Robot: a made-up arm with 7 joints. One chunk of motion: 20 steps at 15 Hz.
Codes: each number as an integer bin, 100 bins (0 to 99) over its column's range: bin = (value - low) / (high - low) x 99, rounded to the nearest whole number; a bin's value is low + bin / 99 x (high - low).
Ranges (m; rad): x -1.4..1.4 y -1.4..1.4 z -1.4..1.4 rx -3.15..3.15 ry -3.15..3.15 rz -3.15..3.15
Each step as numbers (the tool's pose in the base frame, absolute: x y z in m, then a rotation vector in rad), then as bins.
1 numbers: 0.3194 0.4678 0.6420 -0.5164 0.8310 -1.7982
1 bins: 61 66 72 41 63 21
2 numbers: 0.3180 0.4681 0.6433 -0.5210 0.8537 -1.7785
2 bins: 61 66 72 41 63 22
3 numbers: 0.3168 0.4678 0.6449 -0.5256 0.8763 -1.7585
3 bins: 61 66 72 41 63 22
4 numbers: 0.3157 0.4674 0.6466 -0.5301 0.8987 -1.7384
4 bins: 61 66 72 41 64 22
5 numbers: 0.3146 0.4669 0.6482 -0.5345 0.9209 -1.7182
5 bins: 61 66 72 41 64 22
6 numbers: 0.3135 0.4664 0.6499 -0.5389 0.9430 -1.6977
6 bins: 61 66 72 41 64 23
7 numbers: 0.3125 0.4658 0.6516 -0.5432 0.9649 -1.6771
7 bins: 61 66 73 41 65 23
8 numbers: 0.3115 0.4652 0.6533 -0.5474 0.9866 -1.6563
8 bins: 61 66 73 41 65 23
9 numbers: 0.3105 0.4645 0.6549 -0.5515 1.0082 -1.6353
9 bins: 60 66 73 41 65 24
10 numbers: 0.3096 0.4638 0.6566 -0.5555 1.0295 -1.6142
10 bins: 60 66 73 41 66 24
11 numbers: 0.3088 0.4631 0.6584 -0.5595 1.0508 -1.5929
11 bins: 60 66 73 41 66 24
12 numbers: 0.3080 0.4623 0.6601 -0.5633 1.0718 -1.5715
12 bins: 60 66 73 41 66 25
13 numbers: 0.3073 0.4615 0.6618 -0.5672 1.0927 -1.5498
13 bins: 60 66 73 41 67 25
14 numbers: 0.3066 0.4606 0.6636 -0.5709 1.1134 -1.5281
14 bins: 60 66 73 41 67 25
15 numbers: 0.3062 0.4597 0.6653 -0.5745 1.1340 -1.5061
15 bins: 60 66 73 40 67 26
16 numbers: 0.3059 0.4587 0.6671 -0.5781 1.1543 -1.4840
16 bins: 60 66 73 40 68 26
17 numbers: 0.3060 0.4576 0.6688 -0.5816 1.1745 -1.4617
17 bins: 60 66 73 40 68 27
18 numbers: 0.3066 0.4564 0.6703 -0.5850 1.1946 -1.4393
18 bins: 60 66 73 40 68 27
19 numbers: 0.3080 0.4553 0.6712 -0.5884 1.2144 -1.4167
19 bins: 60 66 73 40 69 27
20 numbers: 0.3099 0.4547 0.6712 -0.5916 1.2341 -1.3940
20 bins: 60 66 73 40 69 28
